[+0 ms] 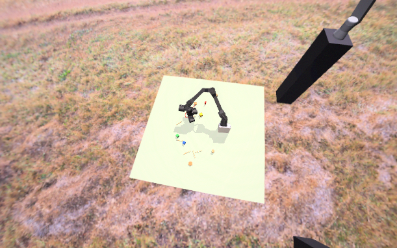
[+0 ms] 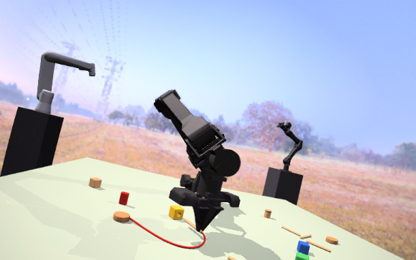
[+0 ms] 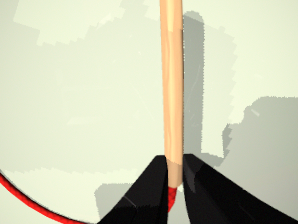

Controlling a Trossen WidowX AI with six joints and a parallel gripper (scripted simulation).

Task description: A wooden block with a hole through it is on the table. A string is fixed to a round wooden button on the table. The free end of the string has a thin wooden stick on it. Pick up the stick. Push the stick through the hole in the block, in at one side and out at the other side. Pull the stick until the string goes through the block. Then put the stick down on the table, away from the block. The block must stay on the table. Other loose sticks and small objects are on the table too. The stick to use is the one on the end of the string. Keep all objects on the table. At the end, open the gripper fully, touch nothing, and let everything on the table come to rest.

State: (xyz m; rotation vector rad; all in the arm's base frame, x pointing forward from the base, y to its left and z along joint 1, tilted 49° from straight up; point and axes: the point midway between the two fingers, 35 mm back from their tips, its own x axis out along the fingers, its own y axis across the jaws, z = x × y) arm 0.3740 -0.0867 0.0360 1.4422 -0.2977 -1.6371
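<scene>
The yellow block is 110 mm behind my gripper tip and 50 mm to the right of it. Round my gripper tip: thin wooden stick: 10 mm to the right, 10 mm behind; red block: 210 mm to the right, 140 mm behind; green cube: 230 mm to the left, 100 mm ahead.
</scene>
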